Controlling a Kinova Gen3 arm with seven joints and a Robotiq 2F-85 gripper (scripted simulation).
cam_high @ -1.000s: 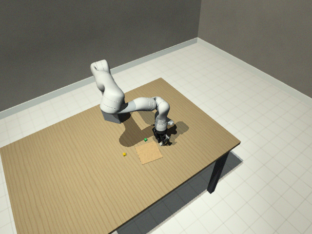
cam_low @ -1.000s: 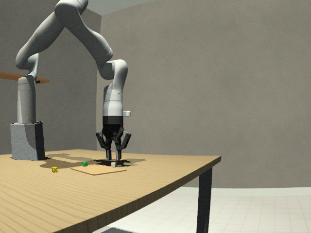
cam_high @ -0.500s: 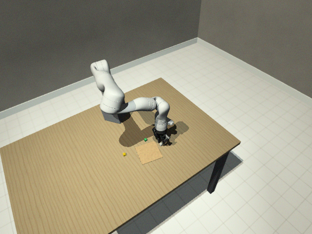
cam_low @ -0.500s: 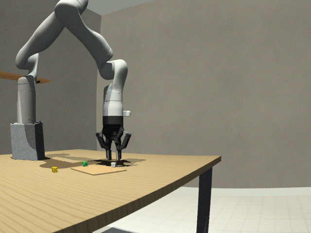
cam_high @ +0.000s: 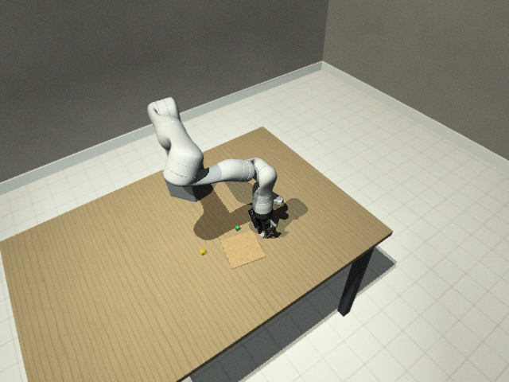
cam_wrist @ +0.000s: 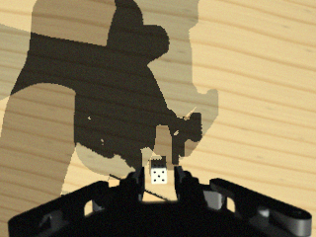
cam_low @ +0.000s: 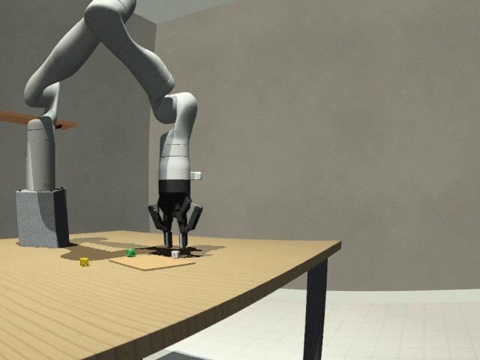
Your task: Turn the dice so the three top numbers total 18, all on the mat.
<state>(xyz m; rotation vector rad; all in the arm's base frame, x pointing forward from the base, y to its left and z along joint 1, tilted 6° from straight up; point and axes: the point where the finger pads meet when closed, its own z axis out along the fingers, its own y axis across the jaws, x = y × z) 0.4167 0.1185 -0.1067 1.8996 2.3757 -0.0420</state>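
My gripper is now 30 mm above the white die. From my hand the other things lie so: yellow die (70 mm behind, 240 mm to the right, 30 mm below); then tan mat (100 mm to the right, 40 mm below); then green die (90 mm behind, 60 mm to the right, 30 mm below).
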